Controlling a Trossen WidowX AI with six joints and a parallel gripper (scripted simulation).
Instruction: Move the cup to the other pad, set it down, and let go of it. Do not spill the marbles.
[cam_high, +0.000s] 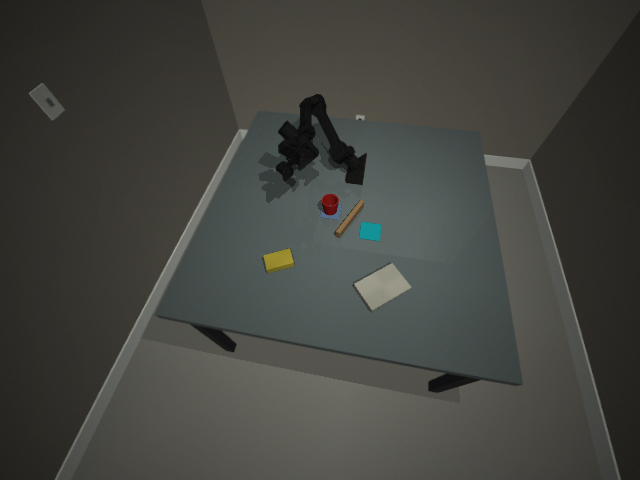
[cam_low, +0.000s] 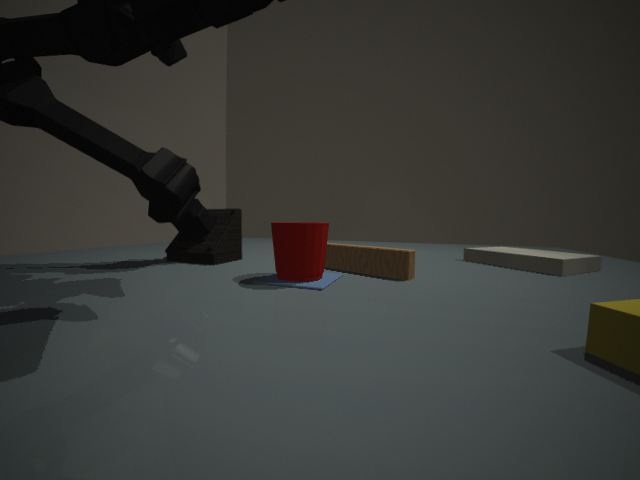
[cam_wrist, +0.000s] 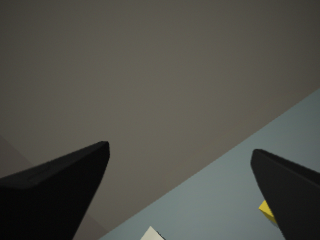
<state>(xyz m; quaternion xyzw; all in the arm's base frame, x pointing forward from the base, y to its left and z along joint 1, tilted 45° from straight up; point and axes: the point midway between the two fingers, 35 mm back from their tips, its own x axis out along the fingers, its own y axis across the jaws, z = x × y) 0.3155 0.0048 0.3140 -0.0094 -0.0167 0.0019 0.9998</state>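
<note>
The red cup lies 260 mm below my gripper tip, 130 mm to the left of it and 90 mm behind it. Round my gripper tip: wooden bar: 290 mm below, 220 mm to the left, 50 mm behind; then cyan pad: 320 mm to the left, 300 mm below; then yellow block: 280 mm below, 200 mm ahead, 40 mm to the right.
</note>
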